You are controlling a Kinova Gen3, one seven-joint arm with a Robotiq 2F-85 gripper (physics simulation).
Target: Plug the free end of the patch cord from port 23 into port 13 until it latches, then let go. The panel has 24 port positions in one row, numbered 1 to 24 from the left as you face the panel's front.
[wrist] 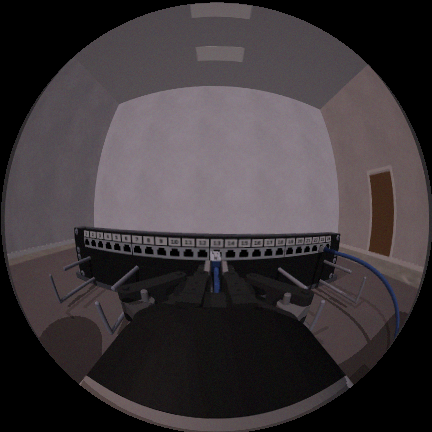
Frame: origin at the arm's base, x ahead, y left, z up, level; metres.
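Seen in the pictures: gripper, fingertip midpoint: (215, 268).
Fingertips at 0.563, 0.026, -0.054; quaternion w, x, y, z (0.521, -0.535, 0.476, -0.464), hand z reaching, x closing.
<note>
Offsets run from my fingertips to a thing's middle, as dx, dy, dz. "*": to the spot under its first point.
The black patch panel {+0.021, +0.011, -0.003} (175, 266) spans the wrist view, with a row of numbered ports. My gripper (215, 268) is shut on the blue cord's plug {* +0.006, +0.000, +0.011} (216, 257), which has a pale, clear front end. The plug is upright in the view, directly below the label 13 {* +0.021, +0.001, +0.024} (217, 243), and covers port 13's opening. Whether its tip is inside the port or just in front of it cannot be told. The blue cord {* -0.063, -0.201, +0.003} (376, 270) leaves a port near the panel's right end, at about 23, and curves down to the right.
Grey cable-guide bars (125, 278) (292, 278) stick out from the panel's front on both sides of my gripper. More bars (77, 291) (340, 292) stand farther out. The cord hangs at the right, outside the bars. A brown door (381, 214) is in the right wall.
</note>
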